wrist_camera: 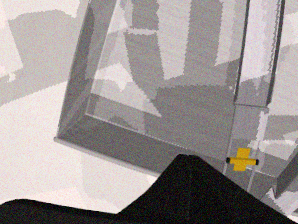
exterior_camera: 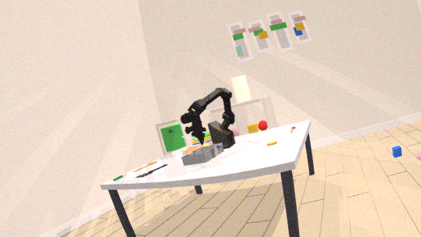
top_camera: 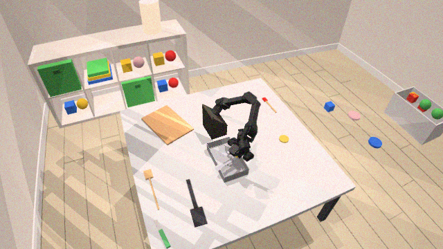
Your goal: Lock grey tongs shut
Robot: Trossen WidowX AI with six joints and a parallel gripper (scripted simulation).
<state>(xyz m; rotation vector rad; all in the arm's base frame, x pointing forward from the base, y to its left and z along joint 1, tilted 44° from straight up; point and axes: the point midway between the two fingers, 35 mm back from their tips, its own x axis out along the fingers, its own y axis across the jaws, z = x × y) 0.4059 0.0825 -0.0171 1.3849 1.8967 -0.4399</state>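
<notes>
Right now the yellow hinge piece is 40 mm below my gripper tip and 40 mm behind it. From my gripper tip the other things lie so: grey roasting tin (70 mm below, 70 mm behind, 60 mm to the right); then yellow disc (400 mm to the left, 150 mm behind, 90 mm below); then black spatula (330 mm to the right, 190 mm ahead, 100 mm below).
</notes>
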